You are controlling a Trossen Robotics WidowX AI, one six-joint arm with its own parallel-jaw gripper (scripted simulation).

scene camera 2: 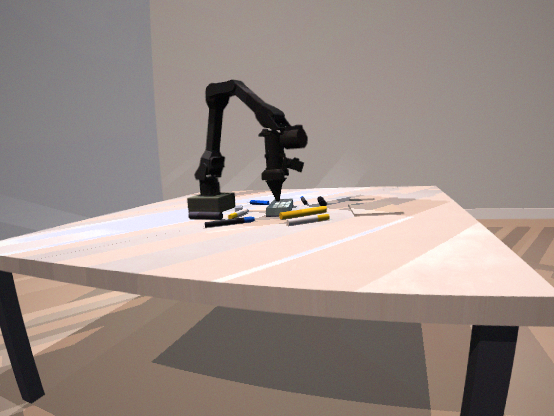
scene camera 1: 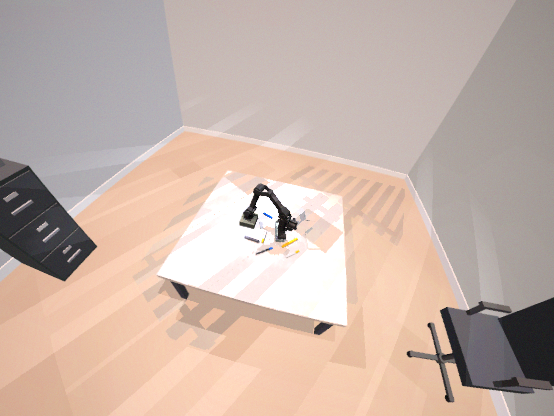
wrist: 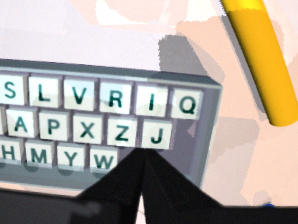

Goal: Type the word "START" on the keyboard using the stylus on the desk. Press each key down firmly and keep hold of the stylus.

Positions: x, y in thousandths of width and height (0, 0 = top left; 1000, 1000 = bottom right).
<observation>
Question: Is my gripper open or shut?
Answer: Shut.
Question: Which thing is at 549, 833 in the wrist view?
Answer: My gripper.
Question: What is my gripper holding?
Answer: Nothing.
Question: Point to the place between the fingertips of my gripper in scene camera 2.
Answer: At 501, 484
</observation>
